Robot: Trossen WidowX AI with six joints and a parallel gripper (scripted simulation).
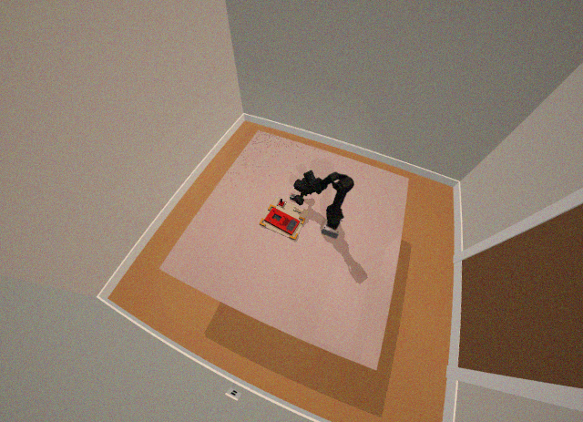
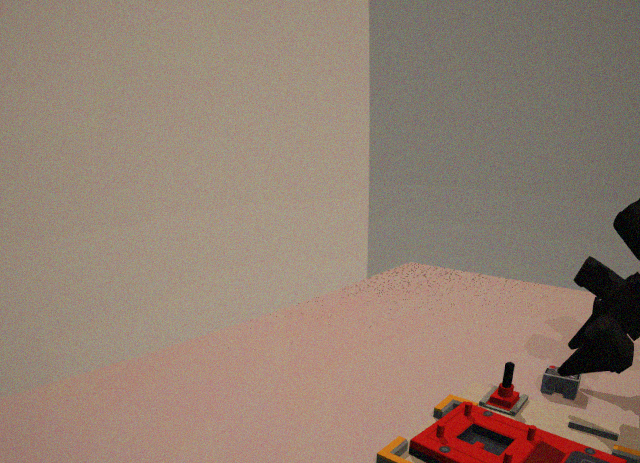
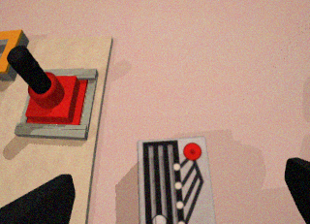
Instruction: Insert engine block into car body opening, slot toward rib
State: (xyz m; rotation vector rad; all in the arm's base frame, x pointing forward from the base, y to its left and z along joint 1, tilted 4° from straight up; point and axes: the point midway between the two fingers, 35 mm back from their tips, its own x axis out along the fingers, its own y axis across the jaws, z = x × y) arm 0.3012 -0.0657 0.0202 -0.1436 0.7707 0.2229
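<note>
Right now the grey engine block is 1 cm to the left of my gripper tip and 4 cm below it. The rest, counted from my gripper tip: black upright peg 4 cm ahead, 9 cm to the left, 1 cm below.
</note>
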